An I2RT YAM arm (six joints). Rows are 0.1 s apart.
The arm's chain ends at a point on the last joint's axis. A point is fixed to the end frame.
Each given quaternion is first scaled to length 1.
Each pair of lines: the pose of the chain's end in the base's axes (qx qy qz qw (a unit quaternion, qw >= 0); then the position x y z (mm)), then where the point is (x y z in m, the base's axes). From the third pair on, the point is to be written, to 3 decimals.
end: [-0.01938, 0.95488, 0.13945, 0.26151, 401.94, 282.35, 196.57]
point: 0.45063 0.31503 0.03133
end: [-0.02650, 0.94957, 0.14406, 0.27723, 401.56, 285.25, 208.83]
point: 0.45553 0.31971 0.04561
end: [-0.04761, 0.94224, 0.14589, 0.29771, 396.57, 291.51, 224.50]
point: 0.457 0.327 0.064
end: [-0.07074, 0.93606, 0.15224, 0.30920, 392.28, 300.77, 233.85]
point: 0.456 0.339 0.075
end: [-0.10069, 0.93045, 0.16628, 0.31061, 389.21, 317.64, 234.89]
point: 0.453 0.362 0.078
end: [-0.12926, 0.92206, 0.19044, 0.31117, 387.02, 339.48, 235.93]
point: 0.449 0.393 0.081
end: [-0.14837, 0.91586, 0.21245, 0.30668, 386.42, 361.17, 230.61]
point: 0.445 0.422 0.077
